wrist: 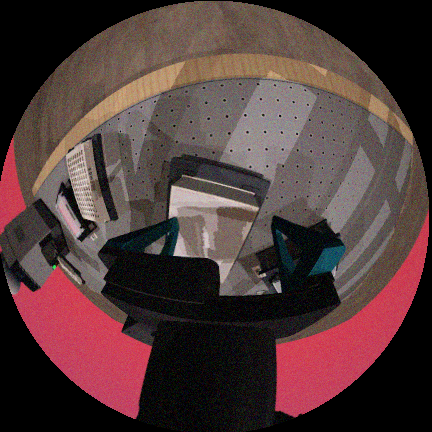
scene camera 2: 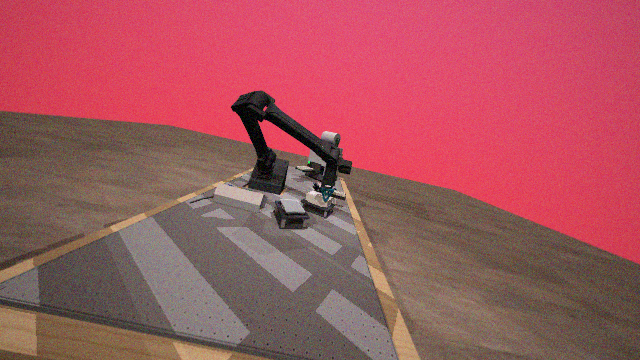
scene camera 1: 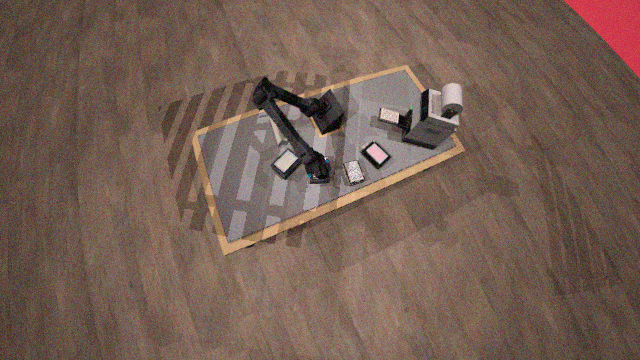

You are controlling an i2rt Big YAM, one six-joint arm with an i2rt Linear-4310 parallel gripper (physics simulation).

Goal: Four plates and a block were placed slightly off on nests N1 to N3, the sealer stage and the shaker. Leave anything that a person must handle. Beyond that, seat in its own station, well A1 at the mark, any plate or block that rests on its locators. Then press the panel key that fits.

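Note:
My gripper (scene camera 1: 318, 168) (scene camera 2: 327, 194) (wrist: 224, 221) is open and empty, with its teal fingers apart above a thick, pale, smooth-topped block (scene camera 2: 315, 195) (wrist: 215, 207). The block rests on a dark nest (wrist: 222, 169), whose far rim shows past it. A white many-welled plate (scene camera 1: 354, 171) (wrist: 81, 172) sits on a dark base beside it. A pink-topped plate (scene camera 1: 376, 154) (wrist: 69, 215) sits on a black station. A pale plate (scene camera 1: 389, 115) (scene camera 2: 303, 168) lies by the sealer. A grey-white plate (scene camera 1: 287, 161) (scene camera 2: 291, 205) sits on another dark station; my right finger partly hides this in the wrist view. Exact seating and A1 marks are too small to tell.
The sealer (scene camera 1: 427, 131) (wrist: 26, 237) with its white roll (scene camera 1: 451, 95) and green light stands at one end. A pale sloped box (scene camera 2: 239, 196), possibly the panel, lies near my arm's base (scene camera 1: 327, 112) (scene camera 2: 270, 181); its keys are unreadable. A wooden rim (scene camera 1: 280, 229) edges the table.

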